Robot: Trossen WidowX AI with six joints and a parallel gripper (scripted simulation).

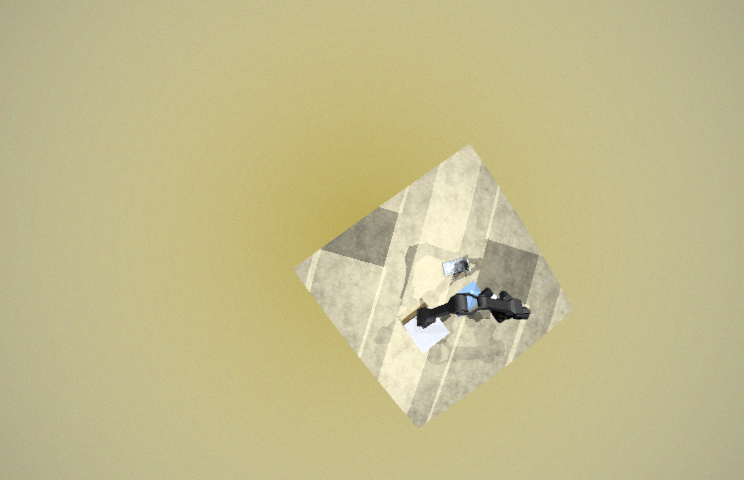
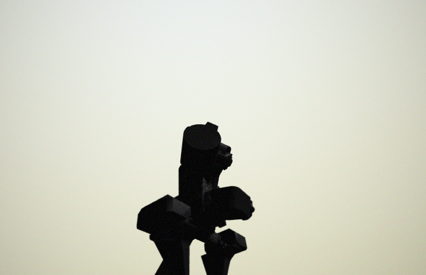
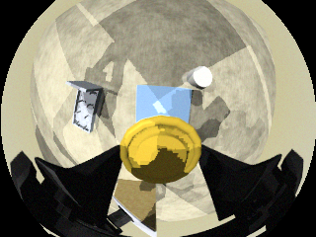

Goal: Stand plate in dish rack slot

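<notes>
The grey dish rack is 20 cm to the left of my gripper tip and 15 cm below it. The rest, counted from my gripper tip: light blue mat: 2 cm behind, 1 cm to the right, 17 cm below; then yellow plate: 1 cm above; then white cylinder: 9 cm ahead, 9 cm to the right, 15 cm below.
</notes>
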